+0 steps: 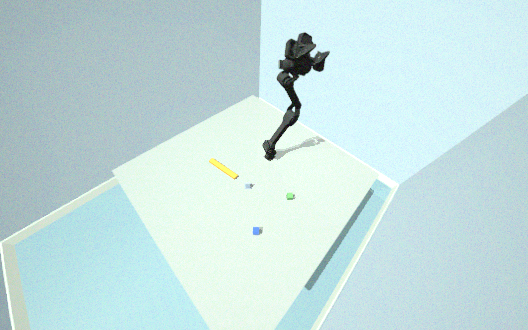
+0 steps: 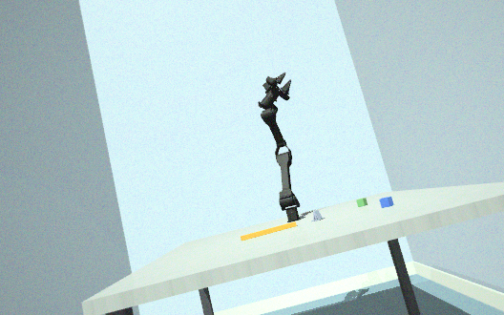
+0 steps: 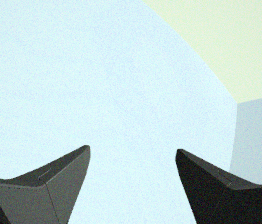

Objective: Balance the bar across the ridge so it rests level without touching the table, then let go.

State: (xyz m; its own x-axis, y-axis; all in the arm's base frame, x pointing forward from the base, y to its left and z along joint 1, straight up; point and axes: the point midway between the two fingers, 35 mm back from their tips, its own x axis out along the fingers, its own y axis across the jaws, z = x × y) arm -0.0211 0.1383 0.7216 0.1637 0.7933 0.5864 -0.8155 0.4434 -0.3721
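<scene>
The bar lies 33 cm ahead of my gripper tip, 31 cm to the right of it and 73 cm below it. The rest, counted from my gripper tip: green cube 16 cm ahead, 14 cm to the left, 73 cm below; blue cube 45 cm ahead, 14 cm to the left, 73 cm below.
</scene>
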